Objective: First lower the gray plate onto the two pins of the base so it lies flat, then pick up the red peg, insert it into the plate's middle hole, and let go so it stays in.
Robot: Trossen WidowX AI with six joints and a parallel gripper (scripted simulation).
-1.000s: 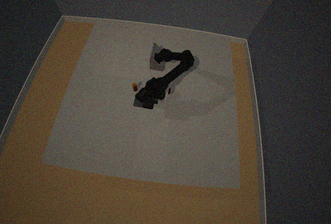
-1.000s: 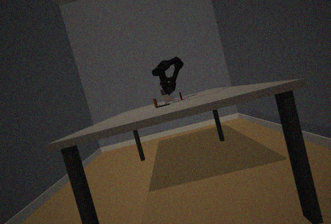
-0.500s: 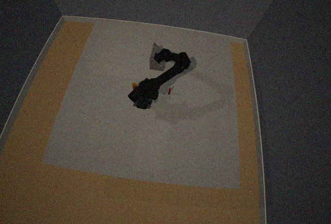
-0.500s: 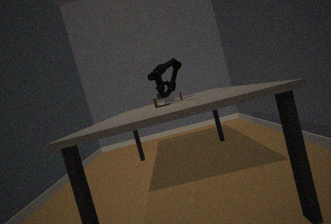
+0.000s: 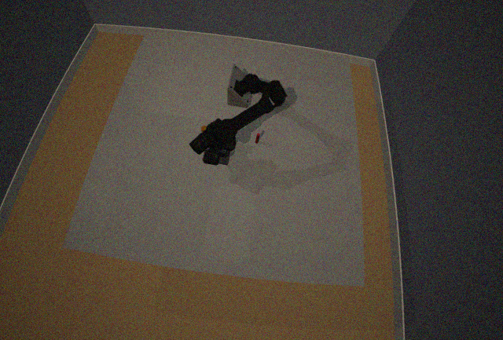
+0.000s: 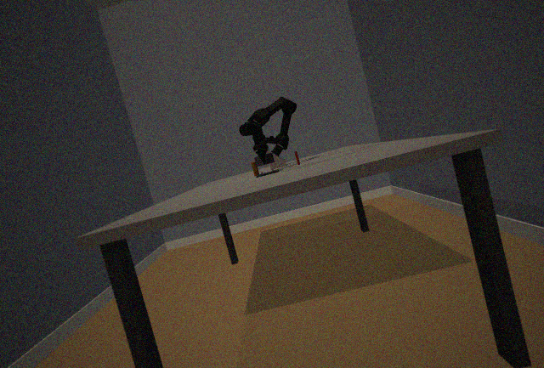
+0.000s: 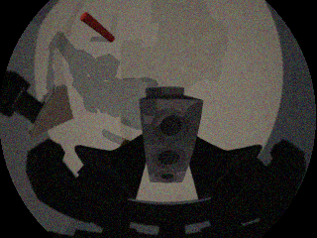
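The dark base is 5 cm below my gripper tip. From my gripper tip the other things lie so: gray plate 3 cm above; red peg 11 cm behind, 17 cm to the left, 2 cm below; orange cylinder 9 cm behind, 8 cm to the right, 2 cm below.
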